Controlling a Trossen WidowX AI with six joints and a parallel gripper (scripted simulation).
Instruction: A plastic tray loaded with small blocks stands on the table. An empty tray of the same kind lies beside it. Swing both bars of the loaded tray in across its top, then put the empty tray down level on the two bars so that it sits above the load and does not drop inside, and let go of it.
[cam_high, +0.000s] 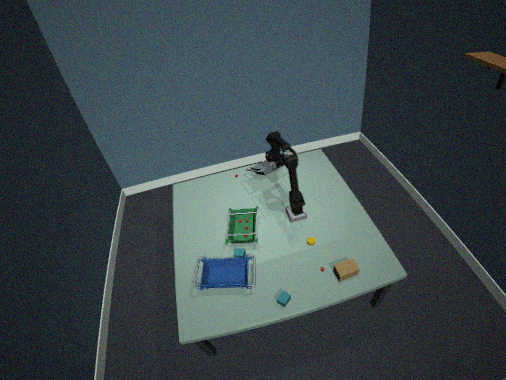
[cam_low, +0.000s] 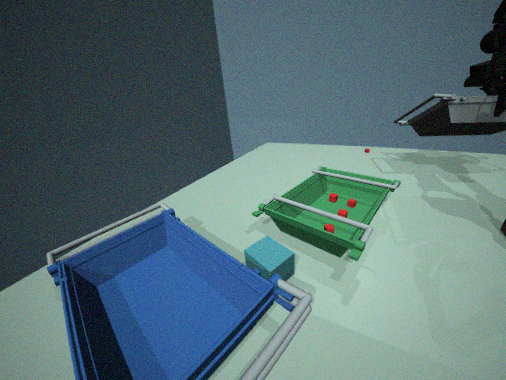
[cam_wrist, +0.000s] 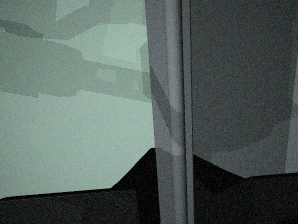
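Right now the grey tray is 20 mm ahead of my gripper tip and 80 mm to the right of it. From my gripper tip the other things lie so: brown box 70 mm behind, 840 mm to the left, 150 mm below; yellow block 10 mm ahead, 560 mm to the left, 170 mm below.
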